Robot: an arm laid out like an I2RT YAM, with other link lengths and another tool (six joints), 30 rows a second.
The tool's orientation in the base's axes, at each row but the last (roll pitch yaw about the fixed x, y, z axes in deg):
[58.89 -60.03 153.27]
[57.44 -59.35 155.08]
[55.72 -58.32 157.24]
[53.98 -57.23 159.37]
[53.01 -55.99 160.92]
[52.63 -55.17 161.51]
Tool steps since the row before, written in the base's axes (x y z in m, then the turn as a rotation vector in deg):
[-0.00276 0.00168 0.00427 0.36 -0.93 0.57]
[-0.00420 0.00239 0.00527 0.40 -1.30 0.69]
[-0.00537 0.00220 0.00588 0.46 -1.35 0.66]
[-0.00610 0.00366 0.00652 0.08 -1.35 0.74]
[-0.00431 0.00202 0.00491 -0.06 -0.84 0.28]
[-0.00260 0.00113 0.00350 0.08 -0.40 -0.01]
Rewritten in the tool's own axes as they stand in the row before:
[0.00531 -0.00070 -0.00012 0.12 1.14 -0.09]
[0.00699 -0.00144 -0.00045 0.13 1.50 -0.24]
[0.00805 -0.00150 -0.00108 0.06 1.55 -0.23]
[0.00927 -0.00266 -0.00035 0.32 1.42 -0.49]
[0.00672 -0.00124 -0.00031 0.11 0.76 -0.45]
[0.00449 -0.00040 0.00000 -0.12 0.34 -0.18]

